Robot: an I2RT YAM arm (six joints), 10 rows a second.
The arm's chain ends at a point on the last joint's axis. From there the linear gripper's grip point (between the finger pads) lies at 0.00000 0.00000 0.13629 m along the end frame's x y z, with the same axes.
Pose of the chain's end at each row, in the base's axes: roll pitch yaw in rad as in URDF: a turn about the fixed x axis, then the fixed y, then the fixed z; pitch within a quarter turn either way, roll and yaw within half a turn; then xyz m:
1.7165, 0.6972, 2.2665, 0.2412, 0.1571, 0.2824
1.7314, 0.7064, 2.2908, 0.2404, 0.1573, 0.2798
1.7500, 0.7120, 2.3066, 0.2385, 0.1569, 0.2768
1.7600, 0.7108, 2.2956, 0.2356, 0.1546, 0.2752
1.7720, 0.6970, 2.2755, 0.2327, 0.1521, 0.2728
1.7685, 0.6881, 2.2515, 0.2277, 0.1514, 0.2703
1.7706, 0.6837, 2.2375, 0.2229, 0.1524, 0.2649
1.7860, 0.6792, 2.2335, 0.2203, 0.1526, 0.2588
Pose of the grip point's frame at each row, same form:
1.7165, 0.6972, 2.2665, 0.3529, 0.2338, 0.2672
1.7314, 0.7064, 2.2908, 0.3509, 0.2354, 0.2632
1.7500, 0.7120, 2.3066, 0.3486, 0.2351, 0.2584
1.7600, 0.7108, 2.2956, 0.3469, 0.2308, 0.2558
1.7720, 0.6970, 2.2755, 0.3458, 0.2253, 0.2519
1.7685, 0.6881, 2.2515, 0.3423, 0.2223, 0.2496
1.7706, 0.6837, 2.2375, 0.3384, 0.2216, 0.2439
1.7860, 0.6792, 2.2335, 0.3365, 0.2201, 0.2362

